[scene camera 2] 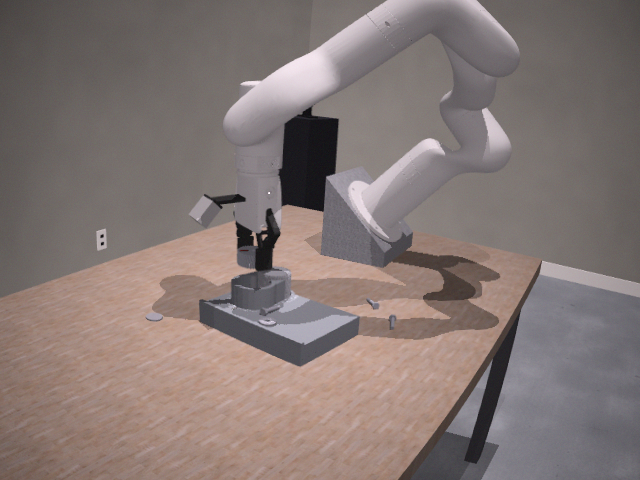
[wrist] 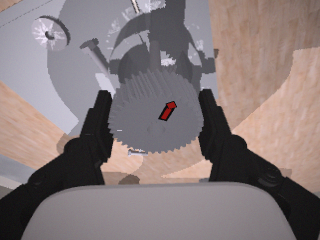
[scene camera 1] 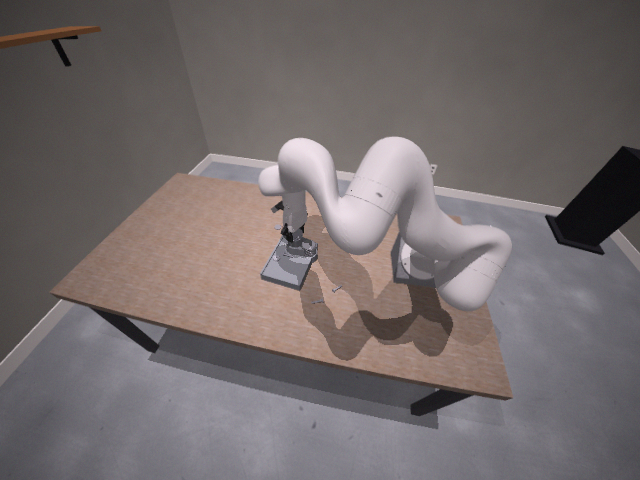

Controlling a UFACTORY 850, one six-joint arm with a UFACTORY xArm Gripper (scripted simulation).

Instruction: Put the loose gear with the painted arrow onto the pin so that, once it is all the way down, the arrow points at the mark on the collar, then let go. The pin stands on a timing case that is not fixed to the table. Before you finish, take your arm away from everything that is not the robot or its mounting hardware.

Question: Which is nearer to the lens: the washer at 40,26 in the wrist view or the grey timing case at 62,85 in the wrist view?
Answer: The washer.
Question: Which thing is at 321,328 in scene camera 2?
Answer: A grey timing case.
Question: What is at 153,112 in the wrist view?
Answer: A grey toothed gear.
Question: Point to a grey timing case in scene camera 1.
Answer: At 290,272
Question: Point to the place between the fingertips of the gripper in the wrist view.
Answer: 155,103
